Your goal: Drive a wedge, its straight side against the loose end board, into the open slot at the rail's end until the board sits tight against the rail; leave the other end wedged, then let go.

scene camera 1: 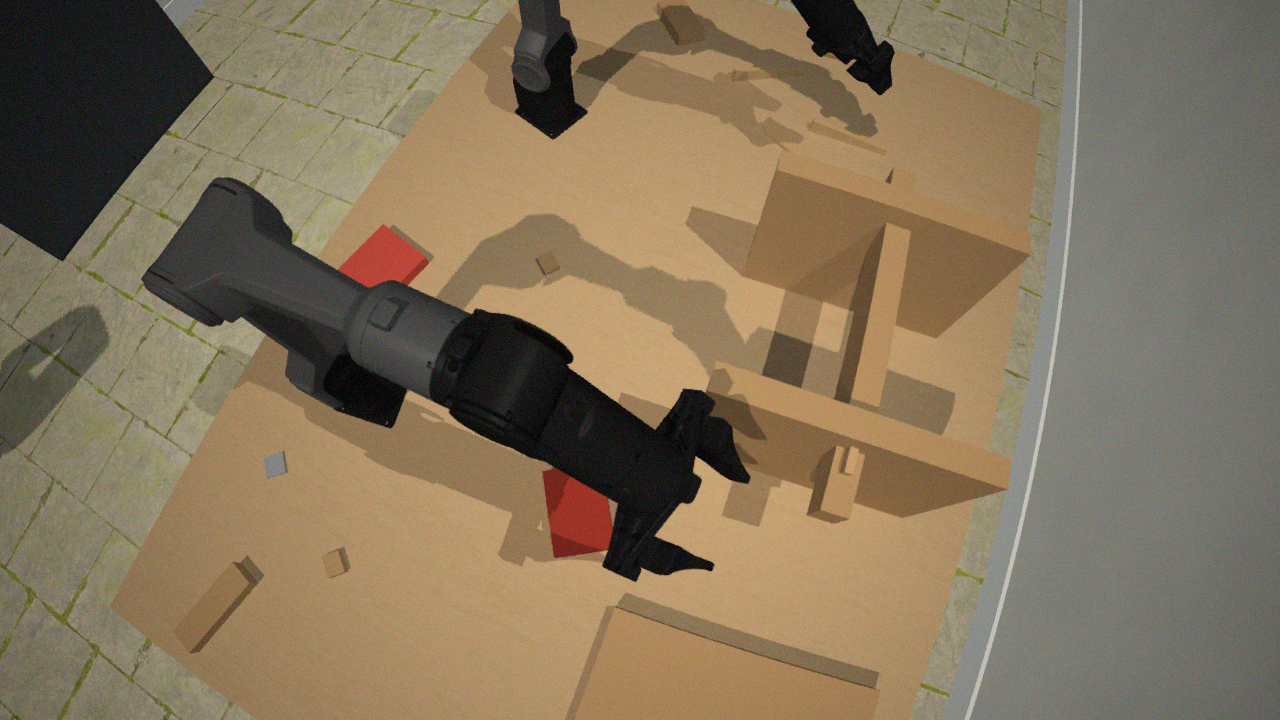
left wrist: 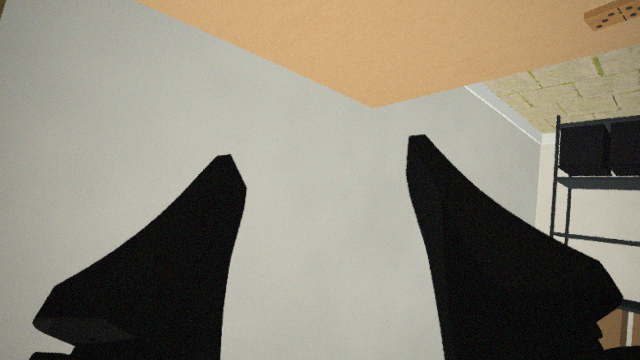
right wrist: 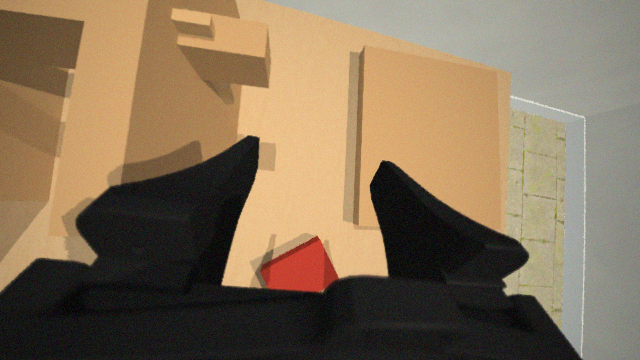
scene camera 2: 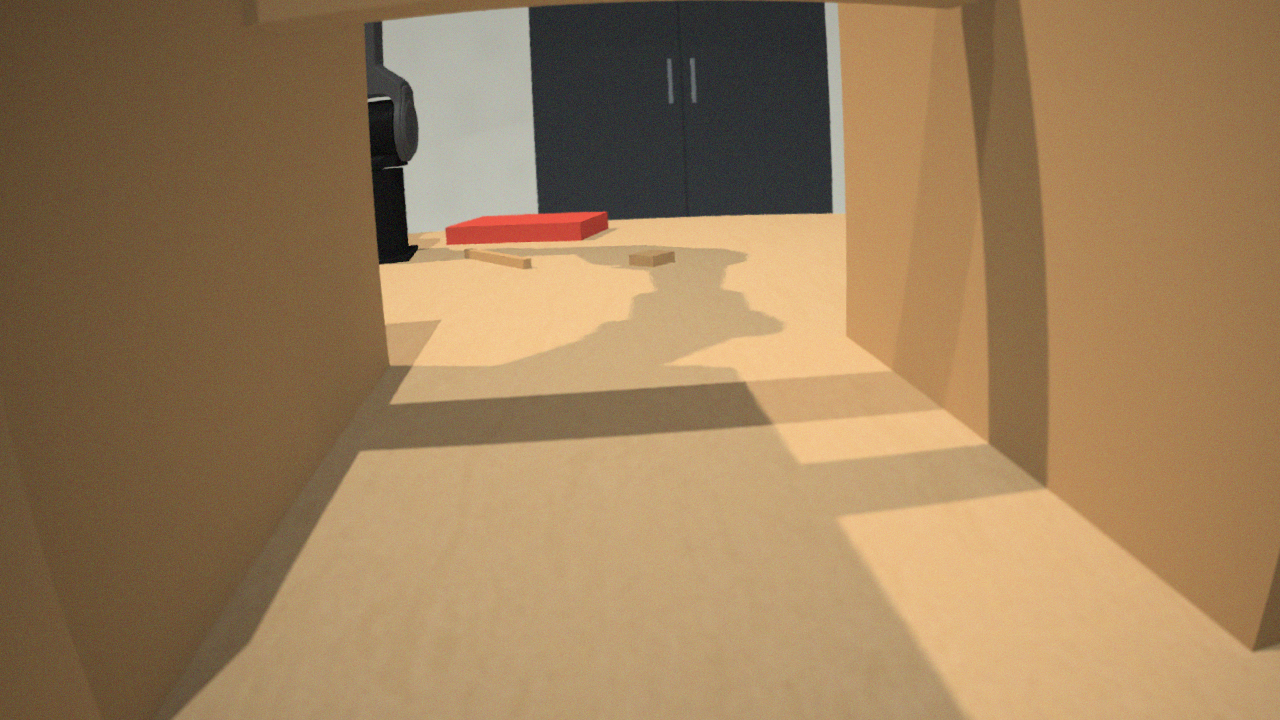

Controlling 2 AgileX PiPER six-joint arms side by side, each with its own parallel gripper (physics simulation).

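Note:
Two upright boards, the upper one (scene camera 1: 810, 219) (scene camera 2: 1154, 223) and the lower one (scene camera 1: 904, 447) (scene camera 2: 179, 179), are joined by the rail (scene camera 1: 881, 313) (scene camera 2: 313, 8). The rail's lower tenon (scene camera 1: 834, 492) (right wrist: 237, 37) pokes out past the lower board, with a small wedge (scene camera 1: 852, 460) (right wrist: 192, 25) in it. A small tip shows behind the upper board; its slot is hidden. A thin wedge-like piece (scene camera 1: 845, 137) lies beyond that board, another (scene camera 2: 497, 259) near the arm. My right gripper (scene camera 1: 729, 523) (right wrist: 320, 163) is open, empty, above the table left of the tenon. My left gripper (left wrist: 320, 164) is open and empty at the top right.
Red blocks (scene camera 1: 386, 259) (scene camera 1: 577, 514) lie beside and under the right arm. A large flat board (scene camera 1: 733, 671) (right wrist: 430, 135) lies at the bottom. Small blocks (scene camera 1: 547, 262) (scene camera 1: 335, 562), a long block (scene camera 1: 214, 604) and a grey square (scene camera 1: 275, 463) lie around. A domino (left wrist: 614, 16) shows in the left wrist view.

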